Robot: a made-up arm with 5 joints. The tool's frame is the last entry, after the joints.
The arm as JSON. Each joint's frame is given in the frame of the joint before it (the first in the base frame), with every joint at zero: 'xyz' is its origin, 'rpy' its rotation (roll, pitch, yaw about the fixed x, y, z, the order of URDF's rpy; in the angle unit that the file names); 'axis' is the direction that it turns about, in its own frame. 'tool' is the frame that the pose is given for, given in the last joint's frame.
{
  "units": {
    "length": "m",
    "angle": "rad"
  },
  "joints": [
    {
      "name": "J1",
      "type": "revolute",
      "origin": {
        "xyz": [
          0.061,
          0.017,
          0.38
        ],
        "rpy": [
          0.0,
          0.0,
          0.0
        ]
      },
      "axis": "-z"
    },
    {
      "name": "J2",
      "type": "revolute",
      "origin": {
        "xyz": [
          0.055,
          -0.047,
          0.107
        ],
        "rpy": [
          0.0,
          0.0,
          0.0
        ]
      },
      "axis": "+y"
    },
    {
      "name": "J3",
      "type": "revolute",
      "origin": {
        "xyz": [
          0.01,
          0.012,
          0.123
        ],
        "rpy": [
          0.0,
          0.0,
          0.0
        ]
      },
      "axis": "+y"
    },
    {
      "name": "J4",
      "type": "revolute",
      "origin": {
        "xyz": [
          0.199,
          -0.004,
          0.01
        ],
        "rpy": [
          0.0,
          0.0,
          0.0
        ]
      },
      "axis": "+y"
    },
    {
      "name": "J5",
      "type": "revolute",
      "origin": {
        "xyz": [
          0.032,
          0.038,
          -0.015
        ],
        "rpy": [
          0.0,
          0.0,
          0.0
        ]
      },
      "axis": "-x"
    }
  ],
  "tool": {
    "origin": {
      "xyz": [
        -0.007,
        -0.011,
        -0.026
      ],
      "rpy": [
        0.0,
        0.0,
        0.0
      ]
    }
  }
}
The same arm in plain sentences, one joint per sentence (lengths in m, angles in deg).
The arm has five revolute joints in a row. What follows holds with every joint at zero, and every direction is one of the base frame's.
Joint 1 lies 0.0610 m along +x and 0.0170 m along +y and 0.3800 m along +z from the base frame's origin and rotates about -z.
Joint 2 lies 0.0550 m along +x and 0.0470 m along -y and 0.1070 m along +z from joint 1 and rotates about +y.
Joint 3 lies 0.0100 m along +x and 0.0120 m along +y and 0.1230 m along +z from joint 2 and rotates about +y.
Joint 4 lies 0.1990 m along +x and 0.0040 m along -y and 0.0100 m along +z from joint 3 and rotates about +y.
Joint 5 lies 0.0320 m along +x and 0.0380 m along +y and 0.0150 m along -z from joint 4 and rotates about -x.
The tool frame, which is the frame that the pose is given for, lies 0.0070 m along -x and 0.0110 m along -y and 0.0260 m along -z from joint 5; its axes are parallel to the base frame's.

